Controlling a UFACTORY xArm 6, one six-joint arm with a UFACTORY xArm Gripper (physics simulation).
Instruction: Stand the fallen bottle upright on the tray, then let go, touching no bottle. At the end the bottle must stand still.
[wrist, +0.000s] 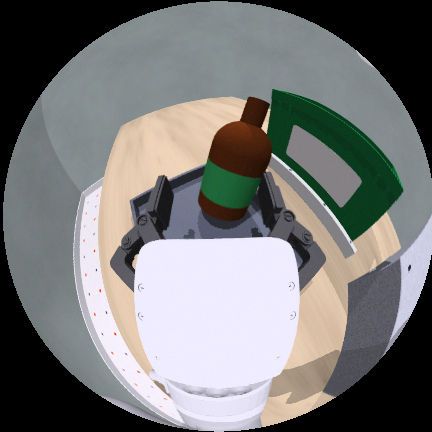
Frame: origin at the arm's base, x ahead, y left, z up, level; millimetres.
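Seen in the pictures: gripper, fingertip midpoint: (214, 181).
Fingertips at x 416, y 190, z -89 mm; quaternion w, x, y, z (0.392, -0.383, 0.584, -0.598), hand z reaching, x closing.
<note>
Offsets run from my fingertips to a thing's top centre. "*": to the spot under its first point. Level surfaces: height alone.
The brown bottle {dx +38, dy -50, dz +69 mm} (234, 165) with a green label is tipped well over, its side showing and its neck pointing up and right in the view, away from my wrist. Its base end is over the blue-grey tray {* dx +43, dy +39, dz -93 mm} (182, 215); its neck reaches past the tray's far edge. Whether it rests on the rim is not clear. My gripper (214, 181) is open, with its fingers apart on either side of the bottle's lower part in the view. The bottle is closer to the right finger; whether they touch cannot be told. Part of the tray is hidden by my gripper.
A green panel {* dx +96, dy -177, dz +3 mm} (280, 125) with a grey window stands at the right, beside a pale rail {dx -7, dy -177, dz -68 mm} (320, 205). A white strip with red dots (91, 260) runs along the left. A dark grey block (372, 310) is at the lower right. The wooden table {dz -98 mm} (150, 135) lies beneath.
</note>
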